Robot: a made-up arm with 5 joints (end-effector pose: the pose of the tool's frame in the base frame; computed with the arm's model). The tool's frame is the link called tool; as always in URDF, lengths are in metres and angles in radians. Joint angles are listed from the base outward.
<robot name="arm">
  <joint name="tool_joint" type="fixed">
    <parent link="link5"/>
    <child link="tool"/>
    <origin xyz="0.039 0 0.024" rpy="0.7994 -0.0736 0.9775"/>
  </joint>
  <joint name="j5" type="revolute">
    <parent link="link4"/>
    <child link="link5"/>
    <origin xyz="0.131 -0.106 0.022"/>
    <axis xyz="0 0 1"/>
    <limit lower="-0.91" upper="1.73"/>
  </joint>
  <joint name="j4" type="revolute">
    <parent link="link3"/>
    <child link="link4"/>
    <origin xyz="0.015 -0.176 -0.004"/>
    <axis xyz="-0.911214 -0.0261 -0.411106"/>
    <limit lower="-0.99" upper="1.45"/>
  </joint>
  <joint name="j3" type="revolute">
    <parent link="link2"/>
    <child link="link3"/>
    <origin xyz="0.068 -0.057 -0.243"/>
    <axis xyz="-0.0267 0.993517 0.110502"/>
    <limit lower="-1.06" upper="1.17"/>
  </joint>
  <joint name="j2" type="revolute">
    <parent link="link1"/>
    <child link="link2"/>
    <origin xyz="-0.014 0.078 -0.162"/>
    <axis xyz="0 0 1"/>
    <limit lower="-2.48" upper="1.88"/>
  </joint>
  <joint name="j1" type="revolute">
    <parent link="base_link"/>
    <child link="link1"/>
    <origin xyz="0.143 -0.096 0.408"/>
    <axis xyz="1 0 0"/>
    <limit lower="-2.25" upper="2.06"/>
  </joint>
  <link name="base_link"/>
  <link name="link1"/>
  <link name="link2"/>
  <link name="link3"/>
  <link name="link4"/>
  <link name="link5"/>
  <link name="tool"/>
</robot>
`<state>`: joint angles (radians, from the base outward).
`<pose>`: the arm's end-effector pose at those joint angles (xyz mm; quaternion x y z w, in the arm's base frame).
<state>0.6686 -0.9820 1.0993 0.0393 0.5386</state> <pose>1.5 34.0 -192.2 0.9090 0.1824 0.2539 0.2756</pose>
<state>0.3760 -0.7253 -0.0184 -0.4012 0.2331</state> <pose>121.5 -260.0 -80.1 0.6053 -0.1159 0.3438 0.7085</pose>
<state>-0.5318 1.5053 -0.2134 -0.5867 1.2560</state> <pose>428.0 -30.8 -51.5 -0.1755 -0.4030 -0.7813 0.4430</pose>
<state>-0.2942 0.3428 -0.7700 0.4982 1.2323</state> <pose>329.7 -346.1 208.7 -0.2261 0.3331 0.7404 0.5383</pose>
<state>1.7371 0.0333 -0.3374 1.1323 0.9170</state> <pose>286.5 186.7 248.3 0.5987 -0.0176 0.5674 0.5650</pose>
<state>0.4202 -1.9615 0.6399 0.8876 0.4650</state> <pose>-246.4 10.3 17.3 0.7318 0.3127 -0.3107 0.5198</pose>
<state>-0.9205 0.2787 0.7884 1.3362 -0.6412</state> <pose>483.4 -443.8 265.5 -0.6506 0.3590 -0.0209 0.6688</pose>
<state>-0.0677 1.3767 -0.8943 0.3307 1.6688</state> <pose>449.2 -15.1 124.4 0.3566 -0.1244 -0.9192 0.1119</pose>
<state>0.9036 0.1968 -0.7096 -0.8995 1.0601</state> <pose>378.0 44.2 103.5 0.0681 -0.4955 0.8607 0.0954</pose>
